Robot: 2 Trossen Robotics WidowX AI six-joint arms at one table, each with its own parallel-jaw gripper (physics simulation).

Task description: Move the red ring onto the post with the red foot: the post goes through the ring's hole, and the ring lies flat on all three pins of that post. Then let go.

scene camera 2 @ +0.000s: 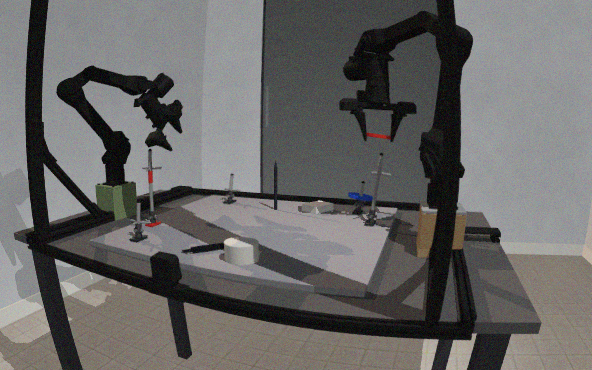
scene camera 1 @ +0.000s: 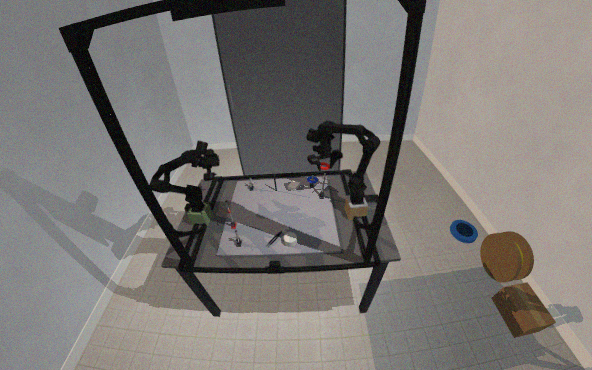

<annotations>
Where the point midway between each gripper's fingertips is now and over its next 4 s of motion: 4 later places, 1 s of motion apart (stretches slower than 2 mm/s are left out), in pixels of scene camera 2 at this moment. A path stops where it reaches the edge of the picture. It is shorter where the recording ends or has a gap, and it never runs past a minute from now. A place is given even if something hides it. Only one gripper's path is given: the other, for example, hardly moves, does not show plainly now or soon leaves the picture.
My right gripper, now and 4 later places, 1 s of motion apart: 378, 141; 338, 140; 261, 143; 252, 147; 255, 204
</annotations>
